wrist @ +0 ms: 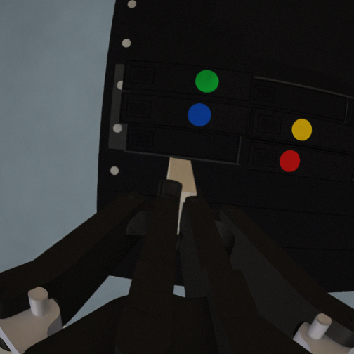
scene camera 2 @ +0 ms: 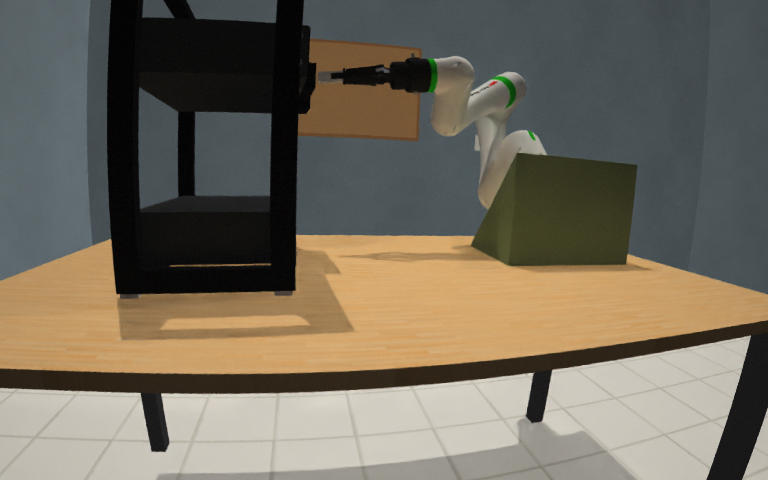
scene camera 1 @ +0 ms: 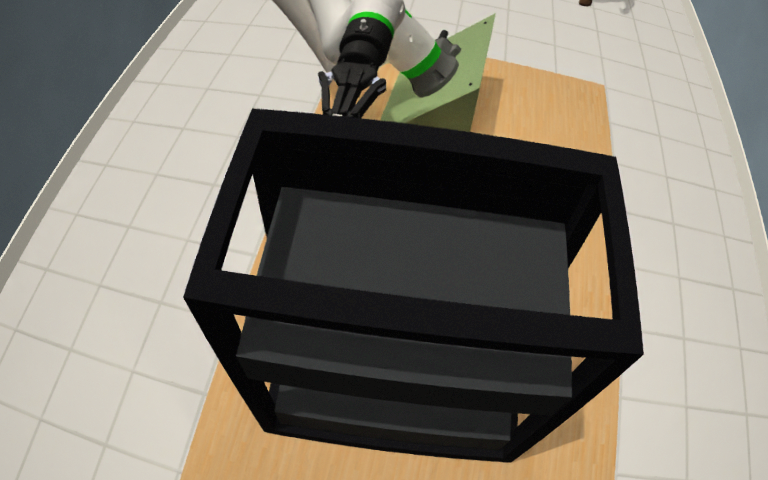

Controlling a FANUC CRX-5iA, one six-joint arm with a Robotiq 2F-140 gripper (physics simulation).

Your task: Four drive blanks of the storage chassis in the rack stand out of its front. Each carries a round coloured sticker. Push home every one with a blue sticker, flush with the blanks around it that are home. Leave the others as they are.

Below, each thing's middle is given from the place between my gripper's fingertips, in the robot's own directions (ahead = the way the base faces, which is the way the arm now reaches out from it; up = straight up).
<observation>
Right now the black rack [scene camera 1: 412, 296] is 21 cm to the left of my hand, 16 cm ahead of it and 15 cm below it.
</observation>
